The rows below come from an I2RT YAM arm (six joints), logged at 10 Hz.
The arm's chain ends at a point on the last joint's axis. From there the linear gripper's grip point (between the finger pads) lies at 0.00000 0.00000 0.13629 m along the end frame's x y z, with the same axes.
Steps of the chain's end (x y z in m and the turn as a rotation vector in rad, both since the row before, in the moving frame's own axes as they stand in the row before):
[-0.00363, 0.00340, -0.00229, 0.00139, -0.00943, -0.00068]
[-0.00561, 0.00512, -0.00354, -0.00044, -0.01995, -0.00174]
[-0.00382, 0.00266, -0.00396, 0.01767, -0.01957, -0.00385]
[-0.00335, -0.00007, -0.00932, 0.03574, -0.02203, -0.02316]
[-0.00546, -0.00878, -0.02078, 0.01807, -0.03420, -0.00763]
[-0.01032, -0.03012, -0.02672, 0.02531, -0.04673, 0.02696]
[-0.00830, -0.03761, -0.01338, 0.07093, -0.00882, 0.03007]
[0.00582, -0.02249, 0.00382, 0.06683, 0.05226, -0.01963]
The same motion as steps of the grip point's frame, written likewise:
[-0.00492, 0.00321, -0.00230, 0.00139, -0.00943, -0.00068]
[-0.00833, 0.00518, -0.00357, -0.00044, -0.01995, -0.00174]
[-0.00649, 0.00026, -0.00401, 0.01767, -0.01957, -0.00385]
[-0.00641, -0.00490, -0.00944, 0.03574, -0.02203, -0.02316]
[-0.01013, -0.01122, -0.02088, 0.01807, -0.03420, -0.00763]
[-0.01664, -0.03365, -0.02691, 0.02531, -0.04673, 0.02696]
[-0.00936, -0.04729, -0.01373, 0.07093, -0.00882, 0.03007]
[0.01284, -0.03166, 0.00333, 0.06683, 0.05226, -0.01963]

